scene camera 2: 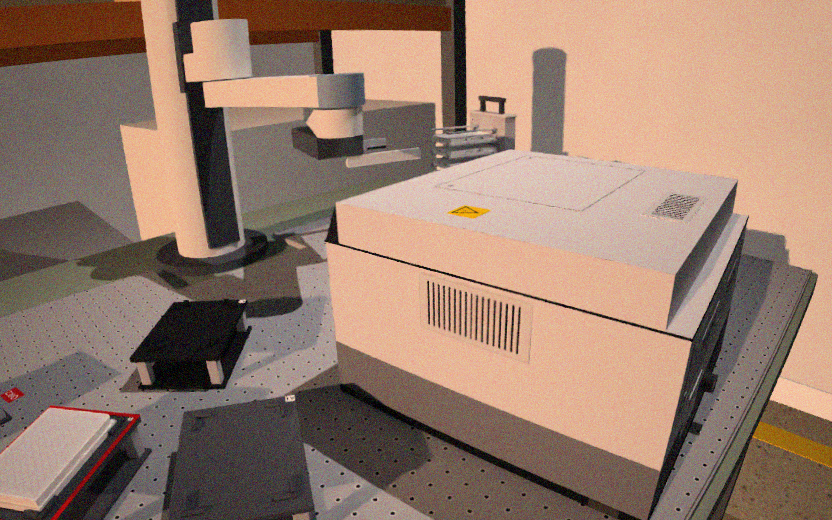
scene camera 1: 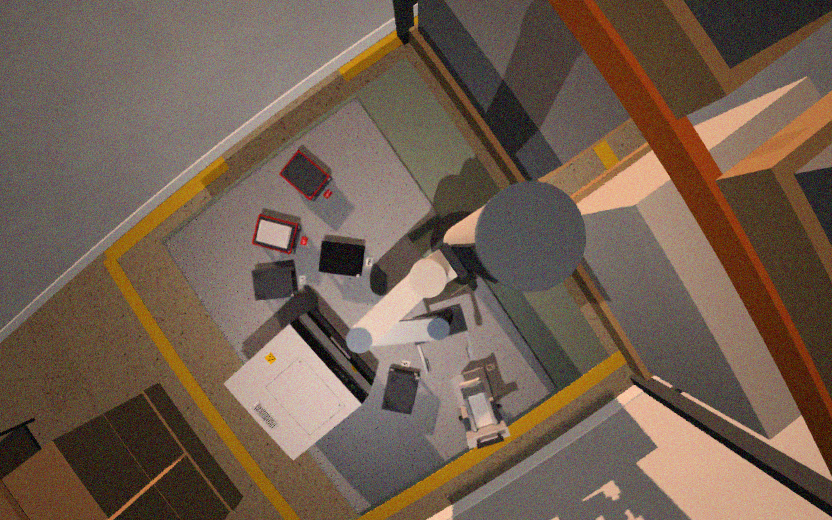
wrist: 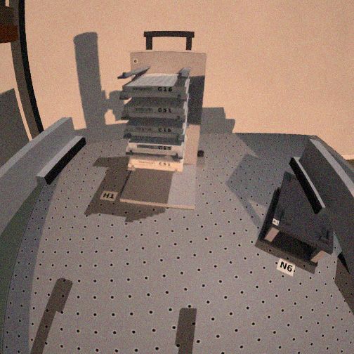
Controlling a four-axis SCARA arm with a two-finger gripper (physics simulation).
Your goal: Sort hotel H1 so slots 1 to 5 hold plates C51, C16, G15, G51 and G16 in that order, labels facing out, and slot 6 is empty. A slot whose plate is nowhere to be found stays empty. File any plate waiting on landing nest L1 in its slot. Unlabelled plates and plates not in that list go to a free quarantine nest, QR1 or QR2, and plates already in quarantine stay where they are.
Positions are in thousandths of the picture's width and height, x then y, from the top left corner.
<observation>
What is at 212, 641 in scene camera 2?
A black nest.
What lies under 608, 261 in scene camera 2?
A hotel H1.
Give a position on a white machine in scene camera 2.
743, 745
</observation>
